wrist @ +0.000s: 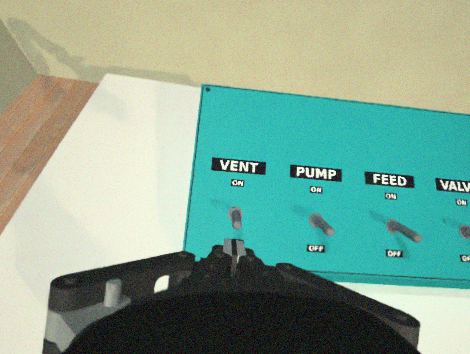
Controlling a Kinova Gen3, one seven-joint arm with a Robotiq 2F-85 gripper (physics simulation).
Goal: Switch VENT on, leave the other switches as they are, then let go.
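Places are measured from the arm's base along level axes (x ahead, y left, z up), in metres.
Where they show: gripper, fingertip midpoint: (231,253).
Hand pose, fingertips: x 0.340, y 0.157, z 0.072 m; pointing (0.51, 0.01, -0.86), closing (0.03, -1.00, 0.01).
Observation:
Each offset is from my fingertips to the top centre of the thing. "spot": to the spot under its first point. Level surfaces: height alone.
The VENT switch @(spot: dy -0.006, dx +0.072, dz -0.114 m) (236,218) is at the left of the teal panel (300,135), under its name plate and ON label. Its grey lever looks short, pointing mostly towards the camera, with its tip slightly lower in the view than its base. I cannot tell for certain whether it is on or off. No OFF label shows below it, where my gripper covers the panel. My gripper (231,253) is shut and empty. Its fingertips appear just below the VENT lever's tip in the view, with a small visible gap; the depth between them is unclear.
The PUMP switch @(dy -0.127, dx +0.087, dz -0.108 m) (321,225) and FEED switch @(dy -0.246, dx +0.097, dz -0.108 m) (405,231) stand to the right, levers slanting lower right. A further switch @(spot: dy -0.358, dx +0.119, dz -0.142 m) (465,231), its name plate cut off at "VALV", is at the right edge. A white surface @(dz -0.234 m) (115,165) and a wooden strip (45,130) lie left of the panel.

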